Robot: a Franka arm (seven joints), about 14 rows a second.
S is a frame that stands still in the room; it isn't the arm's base.
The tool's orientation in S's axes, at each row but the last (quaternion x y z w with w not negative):
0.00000 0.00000 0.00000 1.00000
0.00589 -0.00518 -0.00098 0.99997
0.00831 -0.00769 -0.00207 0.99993
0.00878 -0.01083 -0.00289 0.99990
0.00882 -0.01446 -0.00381 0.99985
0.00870 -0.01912 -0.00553 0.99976
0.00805 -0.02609 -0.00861 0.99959
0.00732 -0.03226 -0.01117 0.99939
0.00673 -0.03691 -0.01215 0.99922
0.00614 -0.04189 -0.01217 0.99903
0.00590 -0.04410 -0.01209 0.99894
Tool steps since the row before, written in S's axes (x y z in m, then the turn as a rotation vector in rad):
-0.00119 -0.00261 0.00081 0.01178 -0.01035 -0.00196
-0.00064 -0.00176 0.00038 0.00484 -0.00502 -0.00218
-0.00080 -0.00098 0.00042 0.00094 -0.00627 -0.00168
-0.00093 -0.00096 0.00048 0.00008 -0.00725 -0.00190
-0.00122 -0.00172 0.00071 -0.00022 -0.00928 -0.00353
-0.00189 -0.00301 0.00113 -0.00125 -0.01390 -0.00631
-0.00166 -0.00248 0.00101 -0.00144 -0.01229 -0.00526
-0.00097 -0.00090 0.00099 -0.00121 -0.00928 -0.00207
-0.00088 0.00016 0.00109 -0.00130 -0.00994 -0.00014
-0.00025 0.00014 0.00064 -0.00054 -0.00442 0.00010
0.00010 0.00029 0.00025 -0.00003 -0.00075 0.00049
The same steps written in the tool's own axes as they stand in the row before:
-0.00119 -0.00261 0.00081 0.01178 -0.01035 -0.00196
-0.00063 -0.00176 0.00041 0.00483 -0.00504 -0.00217
-0.00079 -0.00098 0.00045 0.00094 -0.00629 -0.00159
-0.00091 -0.00096 0.00052 0.00008 -0.00728 -0.00177
-0.00119 -0.00172 0.00078 -0.00025 -0.00934 -0.00336
-0.00181 -0.00301 0.00125 -0.00133 -0.01402 -0.00602
-0.00156 -0.00249 0.00113 -0.00149 -0.01240 -0.00498
-0.00088 -0.00091 0.00106 -0.00113 -0.00933 -0.00186
-0.00080 0.00015 0.00115 -0.00106 -0.00997 0.00008
-0.00020 0.00014 0.00066 -0.00042 -0.00443 0.00019
0.00011 0.00030 0.00024 0.00003 -0.00074 0.00050

